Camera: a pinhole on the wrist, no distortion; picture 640 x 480 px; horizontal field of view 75.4 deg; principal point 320.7 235.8 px. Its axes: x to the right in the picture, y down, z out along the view. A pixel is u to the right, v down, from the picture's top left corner.
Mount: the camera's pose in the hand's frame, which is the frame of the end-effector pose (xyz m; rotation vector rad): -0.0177 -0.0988 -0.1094 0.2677 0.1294 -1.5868
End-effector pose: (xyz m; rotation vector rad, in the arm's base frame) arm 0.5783 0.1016 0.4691 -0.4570 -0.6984 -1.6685
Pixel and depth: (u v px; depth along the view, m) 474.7 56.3 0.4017
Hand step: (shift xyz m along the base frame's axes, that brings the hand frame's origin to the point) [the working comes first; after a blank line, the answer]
In the camera's frame: 0.1494 -0.1742 0.4017

-0.2960 0.3569 -0.0459
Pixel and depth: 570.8 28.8 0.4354
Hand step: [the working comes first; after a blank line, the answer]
In the camera's frame: 0.2630 -0.2177 0.4354

-0.3995 0.4055 -0.0994
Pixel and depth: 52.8 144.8 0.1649
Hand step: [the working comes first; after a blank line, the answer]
In the camera's frame: -0.1067 -0.0362 0.1649

-0.0254 0.1022 0.0045
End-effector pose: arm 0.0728 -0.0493 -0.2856 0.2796 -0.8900 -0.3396
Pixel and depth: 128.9 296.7 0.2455
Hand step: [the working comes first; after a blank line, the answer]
In the camera's frame: -0.1137 0.0361 0.2455

-0.1362 -0.0609 0.0746
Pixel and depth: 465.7 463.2 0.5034
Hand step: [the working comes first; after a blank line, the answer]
In the camera's frame: 0.1763 0.2765 0.5034

-0.2296 -0.4869 0.2095
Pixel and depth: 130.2 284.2 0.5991
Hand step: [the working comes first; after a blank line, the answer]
In the camera's frame: -0.2757 0.0700 0.5991

-0.4275 -0.0380 0.3336
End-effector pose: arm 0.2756 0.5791 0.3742 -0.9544 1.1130 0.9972
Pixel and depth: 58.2 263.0 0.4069
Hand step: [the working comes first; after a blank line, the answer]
In the camera's frame: -0.2580 0.0267 0.4069

0.0375 0.3427 0.0809
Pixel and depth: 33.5 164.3 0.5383
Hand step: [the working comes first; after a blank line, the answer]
In the camera's frame: -0.3734 -0.0930 0.5383

-0.0249 0.4852 0.2248
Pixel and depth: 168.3 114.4 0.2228
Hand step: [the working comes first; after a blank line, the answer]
In the camera's frame: -0.0820 -0.0653 0.2228

0.0845 0.0803 0.1284
